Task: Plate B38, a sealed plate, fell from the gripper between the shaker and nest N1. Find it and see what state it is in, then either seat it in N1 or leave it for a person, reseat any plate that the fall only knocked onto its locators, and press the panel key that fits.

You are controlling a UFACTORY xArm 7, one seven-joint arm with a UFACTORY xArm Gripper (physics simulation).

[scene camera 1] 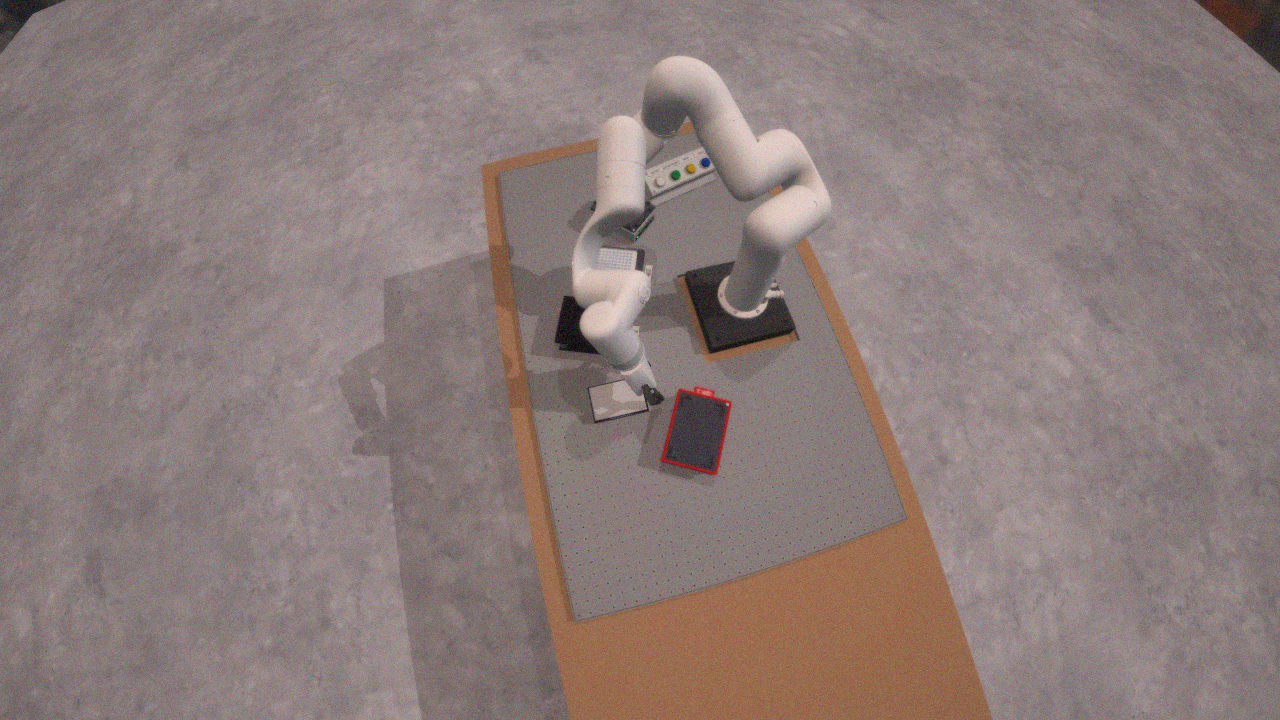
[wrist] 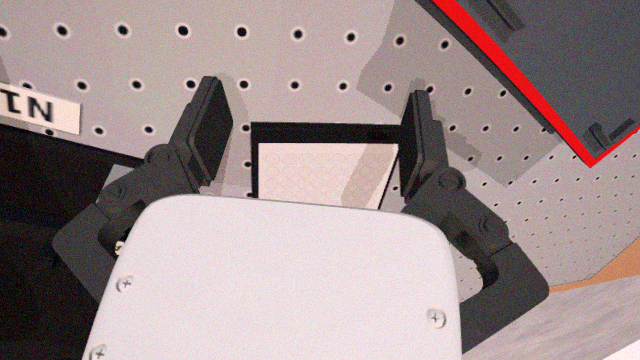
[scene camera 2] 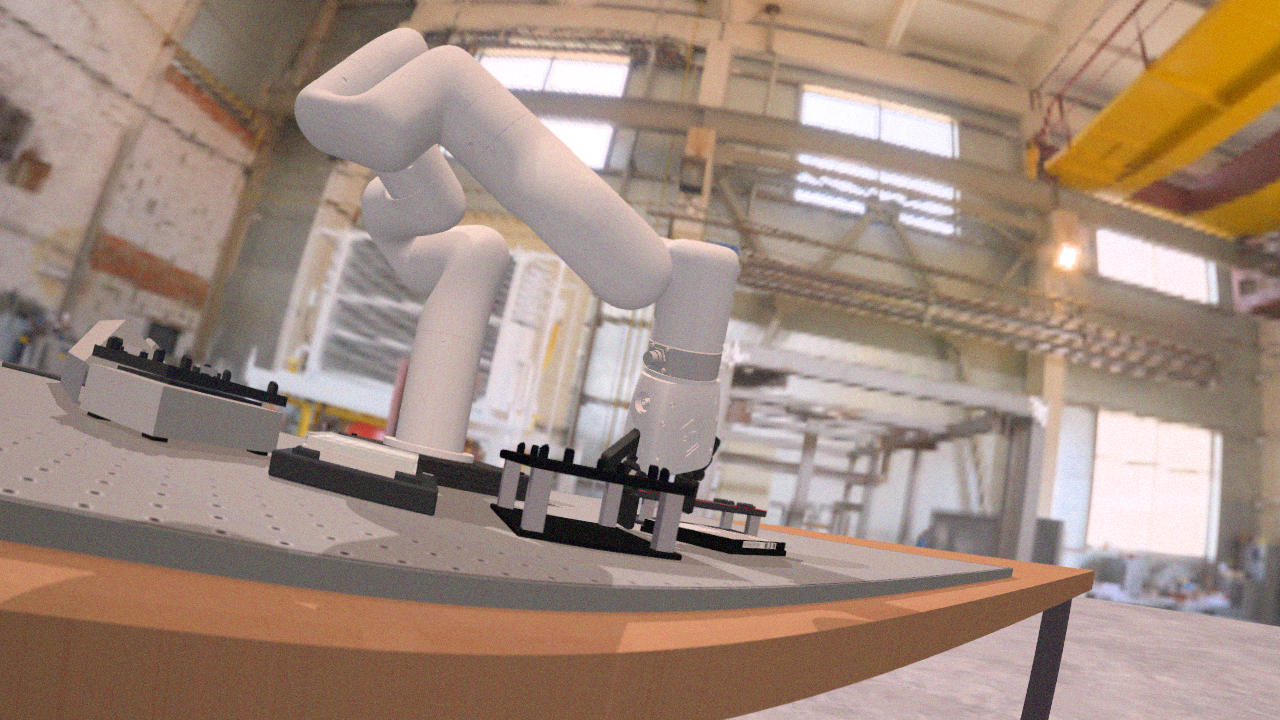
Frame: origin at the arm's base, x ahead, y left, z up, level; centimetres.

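Seen in the pictures: gripper, fingertip midpoint: (scene camera 1: 651,384) (wrist: 314,105) (scene camera 2: 652,516); arm's base, link origin: (scene camera 1: 742,296) (scene camera 2: 427,453).
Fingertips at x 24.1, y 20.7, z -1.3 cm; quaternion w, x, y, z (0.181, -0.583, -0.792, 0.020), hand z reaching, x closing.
Observation:
Pixels of each thing's top centre, then the offset from my fingertips to it. "*": a spot on its surface instead.
- black nest, top centre: (scene camera 2: 588,454) (scene camera 1: 592,319) dx +12.7, dy -15.0, dz +5.0 cm
- N1 label, surface spot: (wrist: 42,110) * dx +3.3, dy -12.6, dz -1.4 cm
- key panel, top centre: (scene camera 2: 126,324) (scene camera 1: 679,161) dx -11.9, dy -60.5, dz +6.8 cm
- red-rimmed dark tray, top centre: (scene camera 2: 693,494) (scene camera 1: 697,430) dx -9.2, dy +11.5, dz +3.0 cm
- white plate, top centre: (scene camera 2: 368,444) (scene camera 1: 610,262) dx +8.3, dy -32.1, dz +1.9 cm
A pale plate with faint round wells and a black border (scene camera 1: 617,400) (scene camera 2: 729,538) (wrist: 305,170) lies flat, low on the perforated board; no B38 marking is readable. My gripper (scene camera 1: 655,394) (wrist: 314,105) is open and empty, its fingers on either side of that plate in the wrist view, the right one overlapping the plate's edge. Its fingertips are partly hidden in scene camera 2. The black nest (scene camera 1: 572,329) (scene camera 2: 581,535) (wrist: 65,155) beside the N1 label (wrist: 42,110) stands next to the plate. The shaker (scene camera 1: 638,223) (scene camera 2: 192,407) is farther along. The key panel (scene camera 1: 662,190) is partly covered by the arm.
A red-rimmed dark tray (scene camera 1: 689,467) (wrist: 520,82) stands close beside the gripper. Another white plate (scene camera 1: 617,257) (scene camera 2: 362,454) sits on a black base between the shaker and the black nest. The arm's black base plate (scene camera 1: 716,326) is on the board's other side.

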